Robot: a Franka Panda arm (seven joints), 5 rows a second.
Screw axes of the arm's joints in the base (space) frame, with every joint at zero. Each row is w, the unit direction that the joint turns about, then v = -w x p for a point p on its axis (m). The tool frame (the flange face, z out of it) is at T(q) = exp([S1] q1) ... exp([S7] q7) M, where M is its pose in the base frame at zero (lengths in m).
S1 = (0, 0, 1, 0, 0, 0)
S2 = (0, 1, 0, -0.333, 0, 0)
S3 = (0, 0, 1, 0, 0, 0)
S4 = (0, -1, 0, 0.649, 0, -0.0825)
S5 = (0, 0, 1, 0, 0, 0)
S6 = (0, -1, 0, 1.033, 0, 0)
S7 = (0, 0, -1, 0, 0.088, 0)
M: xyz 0.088 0 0.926 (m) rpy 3.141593 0 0 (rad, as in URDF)
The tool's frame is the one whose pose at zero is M.
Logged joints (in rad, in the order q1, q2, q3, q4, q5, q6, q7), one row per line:
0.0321, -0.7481, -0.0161, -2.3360, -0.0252, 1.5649, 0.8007
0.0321, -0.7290, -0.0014, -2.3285, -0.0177, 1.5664, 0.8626
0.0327, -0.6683, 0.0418, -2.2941, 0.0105, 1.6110, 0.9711
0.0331, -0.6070, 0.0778, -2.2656, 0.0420, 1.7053, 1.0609
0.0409, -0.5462, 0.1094, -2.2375, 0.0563, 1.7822, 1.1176
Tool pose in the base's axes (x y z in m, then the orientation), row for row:
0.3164, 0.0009, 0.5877, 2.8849, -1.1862, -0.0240
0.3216, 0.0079, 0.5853, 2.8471, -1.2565, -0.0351
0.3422, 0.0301, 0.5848, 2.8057, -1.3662, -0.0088
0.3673, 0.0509, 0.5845, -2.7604, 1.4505, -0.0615
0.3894, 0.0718, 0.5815, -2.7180, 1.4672, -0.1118
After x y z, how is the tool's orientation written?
As a rotation vector, in radians.
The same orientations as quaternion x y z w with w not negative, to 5 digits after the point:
0.92479, -0.38025, -0.00769, 0.01113
0.91471, -0.40369, -0.01128, 0.01468
0.89902, -0.43777, -0.00282, 0.01047
-0.88500, 0.46504, -0.01972, 0.01135
-0.87912, 0.47455, -0.03616, 0.02542

